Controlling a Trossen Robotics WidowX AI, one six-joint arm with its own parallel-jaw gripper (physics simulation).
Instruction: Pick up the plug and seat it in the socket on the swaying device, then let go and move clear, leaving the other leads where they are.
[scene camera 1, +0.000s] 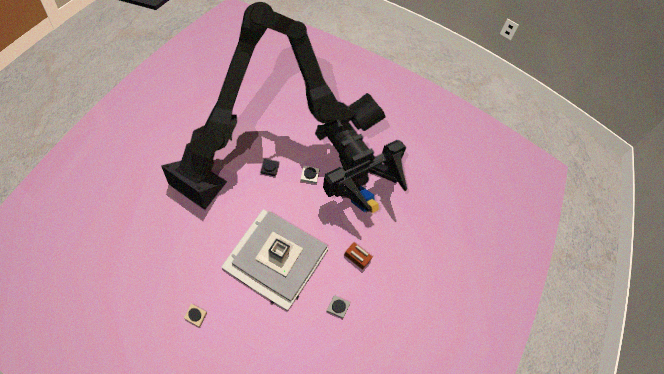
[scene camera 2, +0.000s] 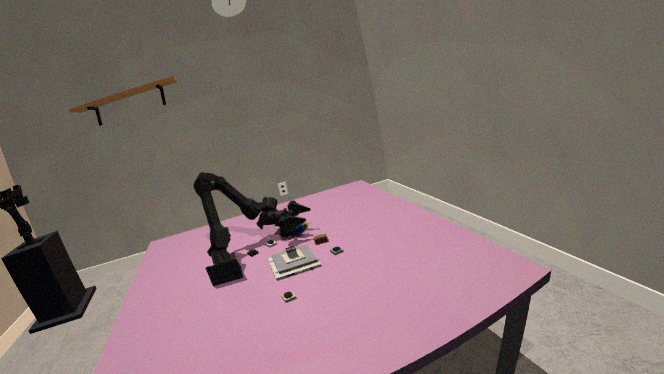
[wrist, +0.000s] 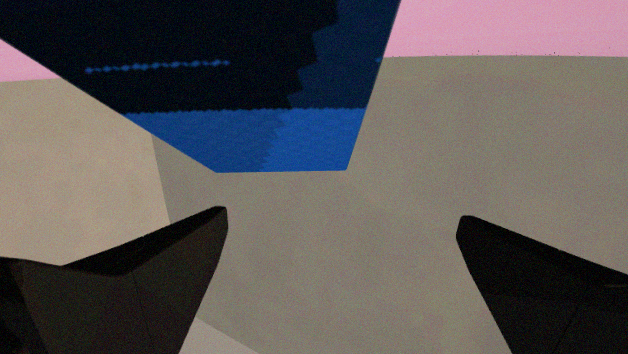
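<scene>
A blue plug with a yellow tip (scene camera 1: 367, 195) (scene camera 2: 299, 229) (wrist: 310, 142) is beside one finger of the gripper, looks tipped up, and is partly hidden by the finger in scene camera 1. Its blue body fills the upper left of the wrist view, above the fingertips. My gripper (scene camera 1: 388, 198) (scene camera 2: 308, 215) (wrist: 344, 223) is open, with no object between its fingertips. The square hollow socket (scene camera 1: 278, 257) (scene camera 2: 291, 254) stands upright on the grey top plate of the device (scene camera 1: 306, 241) (scene camera 2: 309, 257), which sits offset over a white base.
An orange block with two pale bars (scene camera 1: 358, 256) (scene camera 2: 321, 239) lies right of the device. Small pads with dark discs lie around it: a dark one (scene camera 1: 270, 167), a white one (scene camera 1: 309, 174), a grey one (scene camera 1: 338, 306) and a tan one (scene camera 1: 195, 315).
</scene>
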